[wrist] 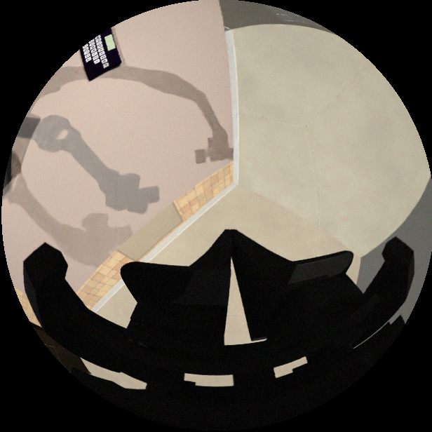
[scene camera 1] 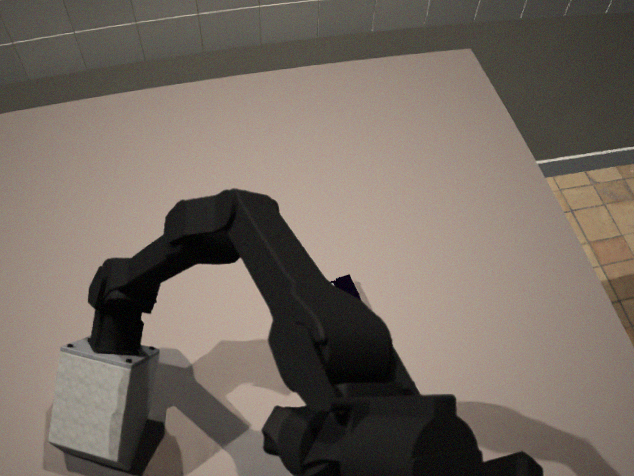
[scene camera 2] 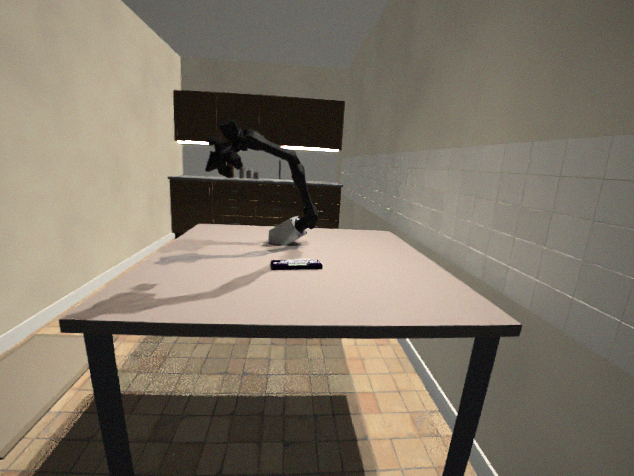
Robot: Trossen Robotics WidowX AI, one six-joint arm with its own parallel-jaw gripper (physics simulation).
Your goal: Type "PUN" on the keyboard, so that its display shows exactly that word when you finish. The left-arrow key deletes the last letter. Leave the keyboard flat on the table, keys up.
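The keyboard (scene camera 2: 296, 264) (wrist: 101, 56) is dark blue with white keys and a pale green display. It lies flat on the table, keys up. In scene camera 1 a corner of the keyboard (scene camera 1: 347, 285) shows from behind the arm; the rest is hidden. The letters on the keys and any text on the display are too small to read. My gripper (wrist: 229, 234) is shut and empty, its black fingertips touching. It is held high above the table and well off to the side of the keyboard, away from it.
The pinkish table (scene camera 1: 384, 153) (scene camera 2: 358, 302) (wrist: 165, 45) carries the arm's pale base block (scene camera 1: 89, 404) (scene camera 2: 283, 233). The arm's shadows fall across the table. A tiled wall (scene camera 2: 537, 179) runs along one side and a plain wall (scene camera 2: 87, 128) along the other.
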